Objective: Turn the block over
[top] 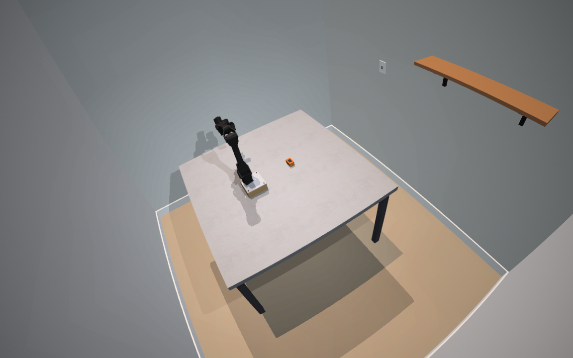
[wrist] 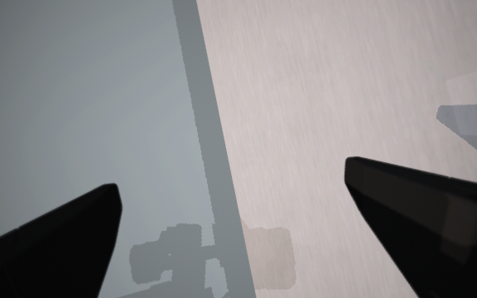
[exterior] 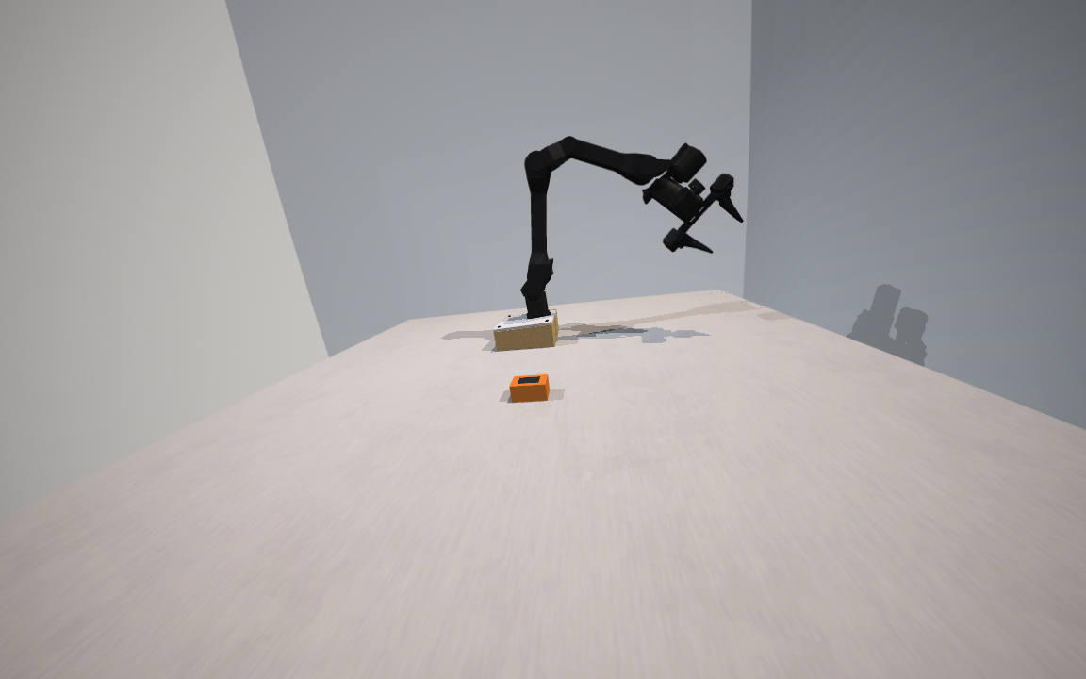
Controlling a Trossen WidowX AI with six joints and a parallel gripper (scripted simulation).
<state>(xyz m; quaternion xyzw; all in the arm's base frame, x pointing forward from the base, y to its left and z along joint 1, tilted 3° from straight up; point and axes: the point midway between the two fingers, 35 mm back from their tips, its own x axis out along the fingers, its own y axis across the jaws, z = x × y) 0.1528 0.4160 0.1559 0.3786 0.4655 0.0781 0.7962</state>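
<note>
The orange block lies 19 cm ahead of my gripper tip, 47 cm to the right of it and 19 cm below it.
</note>
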